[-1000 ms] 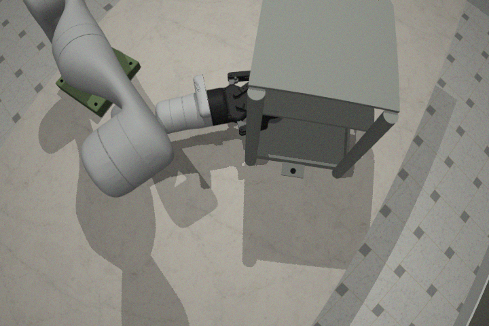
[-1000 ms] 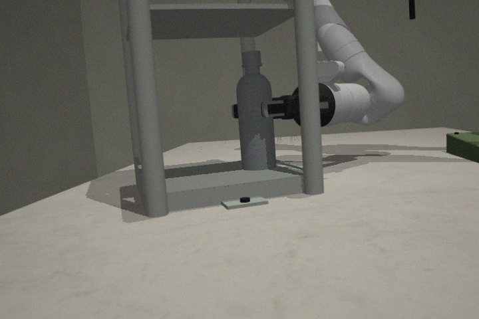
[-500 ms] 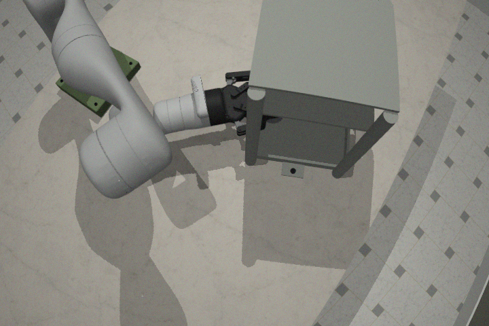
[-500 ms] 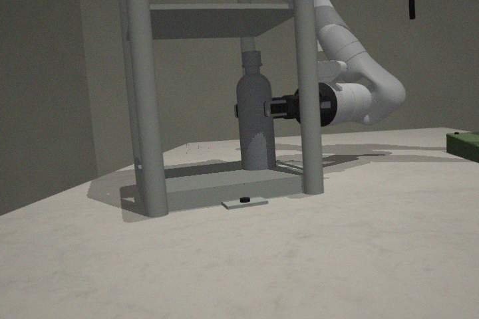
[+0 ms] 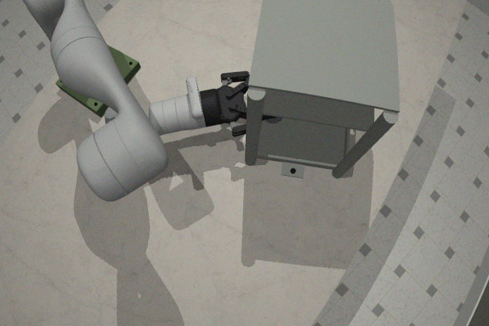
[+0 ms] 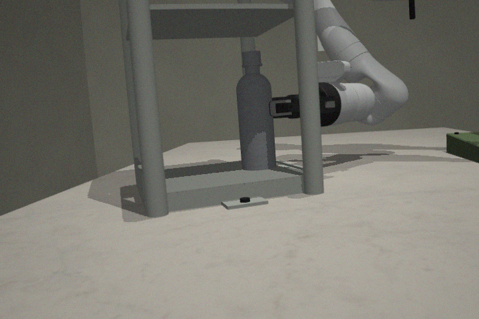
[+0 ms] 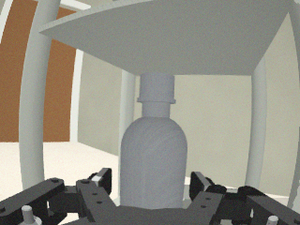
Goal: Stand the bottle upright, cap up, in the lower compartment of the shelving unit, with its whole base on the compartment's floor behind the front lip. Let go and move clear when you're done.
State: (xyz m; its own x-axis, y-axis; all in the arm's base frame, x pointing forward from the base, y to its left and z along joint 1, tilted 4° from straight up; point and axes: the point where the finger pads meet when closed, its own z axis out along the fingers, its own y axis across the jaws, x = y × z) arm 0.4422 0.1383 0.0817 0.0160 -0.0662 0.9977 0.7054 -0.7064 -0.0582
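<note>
My gripper is now 1 cm short of the grey bottle, 1 cm to the right of it and 2 cm below it. Also, from my hand: shelving unit (7 cm ahead, 4 cm to the left, 6 cm above).
</note>
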